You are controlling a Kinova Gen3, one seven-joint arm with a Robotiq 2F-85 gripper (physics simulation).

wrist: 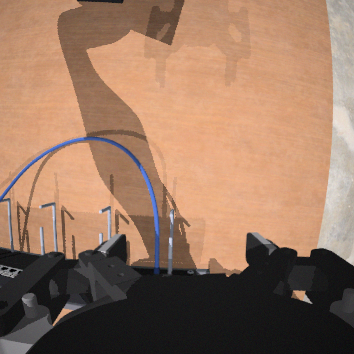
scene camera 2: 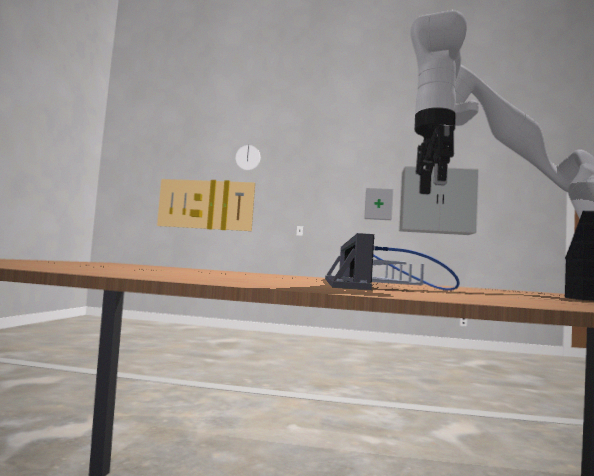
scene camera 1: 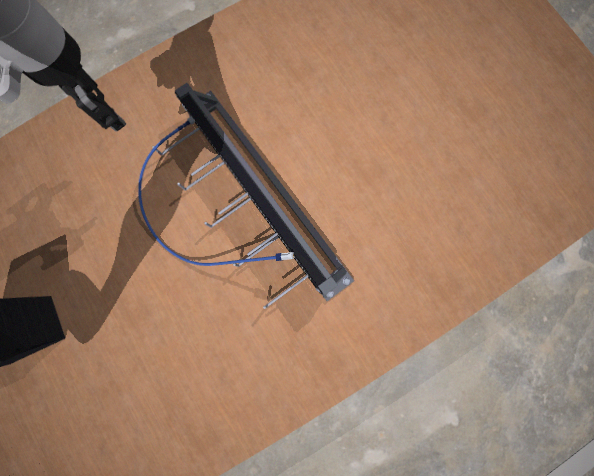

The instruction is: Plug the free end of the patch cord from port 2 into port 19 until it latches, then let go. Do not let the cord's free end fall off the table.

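Places are measured from the arm's base along level axes (x ahead, y left, z up), in centimetres.
Where they show: gripper, fingertip midpoint: point(wrist: 185, 247) point(scene camera 2: 432, 189) point(scene camera 1: 106, 107).
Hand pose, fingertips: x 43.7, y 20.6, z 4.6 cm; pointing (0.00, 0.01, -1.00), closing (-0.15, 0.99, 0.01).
Things, the pixels of their top centre, and the offset from my fingertips. Level surfaces: height alone.
- patch panel, top centre: point(wrist: 24, 271) point(scene camera 1: 236, 191) point(scene camera 2: 366, 242) dx +11.5, dy -20.5, dz -9.4 cm
- clear plug, top centre: point(scene camera 1: 286, 256) dx +13.5, dy -35.4, dz -8.7 cm
- table, surface height: dz -19.5 cm
The patch panel point(scene camera 1: 252, 189) point(scene camera 2: 364, 260) point(wrist: 25, 259) stands on the table with its ports facing the robot's side. The blue patch cord point(scene camera 1: 140, 190) point(scene camera 2: 400, 249) point(wrist: 92, 138) loops out from the panel's upper left end in scene camera 1, where one end is plugged in. Its free end, a clear plug point(scene camera 1: 286, 256) with a dark blue boot, lies close to the panel's face near the lower right end. My gripper point(scene camera 1: 117, 124) point(scene camera 2: 433, 185) point(wrist: 185, 247) is open and empty, high above the table and off the panel's plugged end. Port 19 cannot be made out.
Thin metal cable holders point(scene camera 1: 231, 212) point(scene camera 2: 422, 272) point(wrist: 54, 225) stick out from the panel's front, under and beside the cord. The black robot base point(scene camera 1: 30, 327) point(scene camera 2: 580, 260) stands on the table point(scene camera 1: 425, 150). The arm's shadow crosses the cord.
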